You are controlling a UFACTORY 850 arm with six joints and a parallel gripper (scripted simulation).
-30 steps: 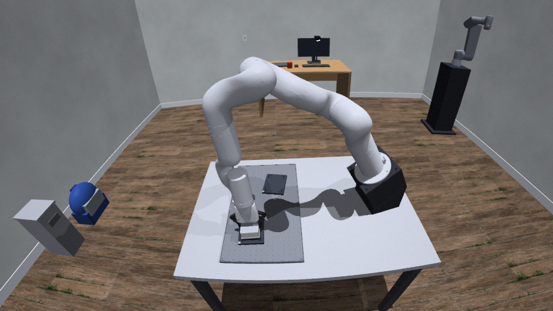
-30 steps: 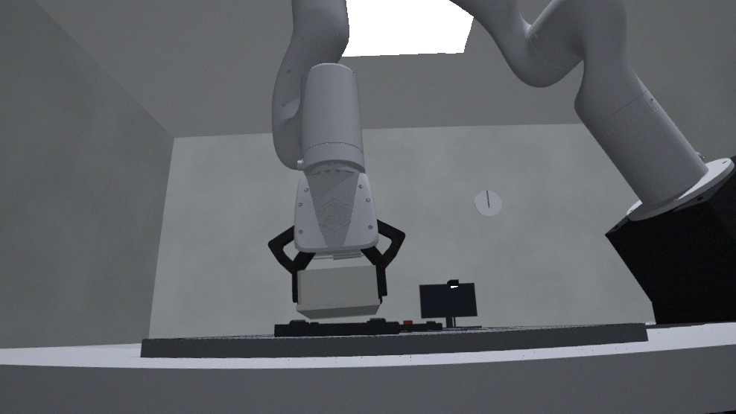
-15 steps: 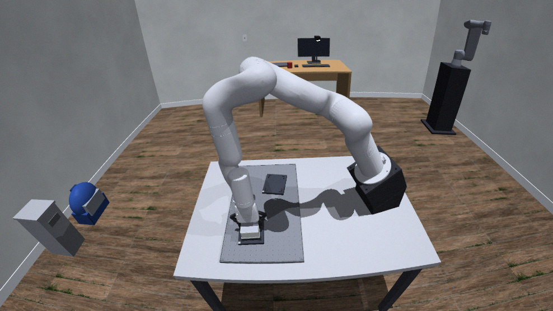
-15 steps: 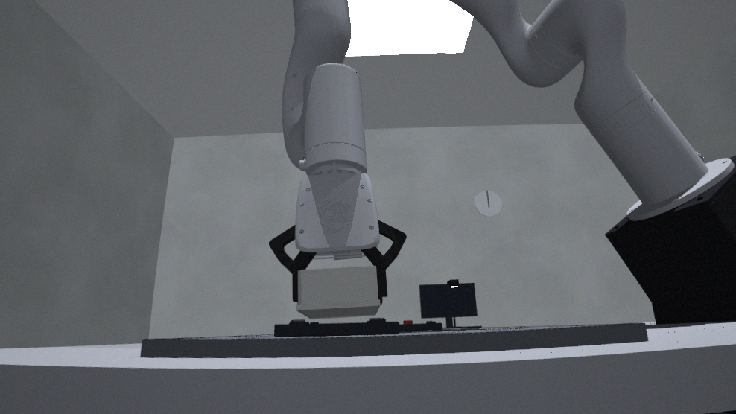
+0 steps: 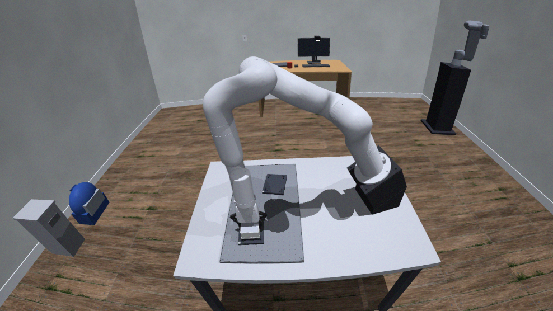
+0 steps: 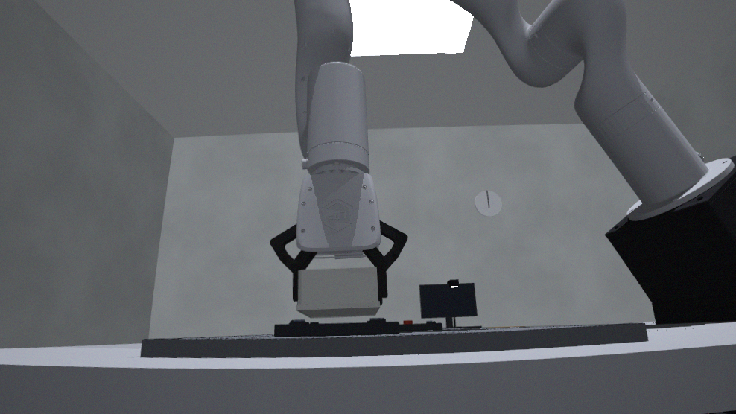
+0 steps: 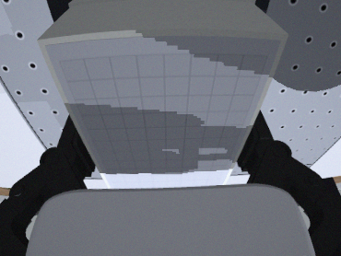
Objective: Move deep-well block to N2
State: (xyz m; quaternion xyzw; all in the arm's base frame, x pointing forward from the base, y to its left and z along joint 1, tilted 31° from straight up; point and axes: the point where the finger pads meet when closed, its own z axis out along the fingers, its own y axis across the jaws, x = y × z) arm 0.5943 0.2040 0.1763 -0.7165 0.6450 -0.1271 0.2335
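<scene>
Right now my hand is right at the grey 96-well deep-well block. From my hand the other things lie so: plate nest N1: 8 cm behind, 34 cm to the right, 4 cm below; then dark plate nest N2: 4 cm below.
</scene>
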